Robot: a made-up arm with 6 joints. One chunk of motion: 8 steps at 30 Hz.
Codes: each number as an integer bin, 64 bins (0 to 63) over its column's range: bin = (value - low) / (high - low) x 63, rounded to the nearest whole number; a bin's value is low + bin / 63 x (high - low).
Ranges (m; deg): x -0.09..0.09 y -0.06..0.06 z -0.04..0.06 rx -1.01..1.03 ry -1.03..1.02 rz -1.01..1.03
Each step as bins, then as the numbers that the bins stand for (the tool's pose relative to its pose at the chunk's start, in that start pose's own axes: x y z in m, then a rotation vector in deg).
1 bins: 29 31 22 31 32 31
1 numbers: -0.0071 -0.0010 -0.0051 -0.01 0.01 -0.01
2 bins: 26 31 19 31 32 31
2 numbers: -0.0157 -0.0010 -0.0098 -0.01 0.01 -0.01
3 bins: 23 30 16 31 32 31
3 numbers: -0.0243 -0.0029 -0.0146 -0.01 0.01 -0.01
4 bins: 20 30 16 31 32 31
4 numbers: -0.0329 -0.0029 -0.0146 -0.01 0.01 -0.01
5 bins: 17 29 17 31 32 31
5 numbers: -0.0414 -0.0048 -0.0130 -0.01 0.01 -0.01
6 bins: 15 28 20 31 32 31
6 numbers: -0.0471 -0.0067 -0.0083 -0.01 0.01 -0.01
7 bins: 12 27 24 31 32 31
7 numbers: -0.0557 -0.0086 -0.0019 -0.01 0.01 -0.01
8 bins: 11 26 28 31 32 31
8 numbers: -0.0586 -0.0105 0.0044 -0.01 0.01 -0.01
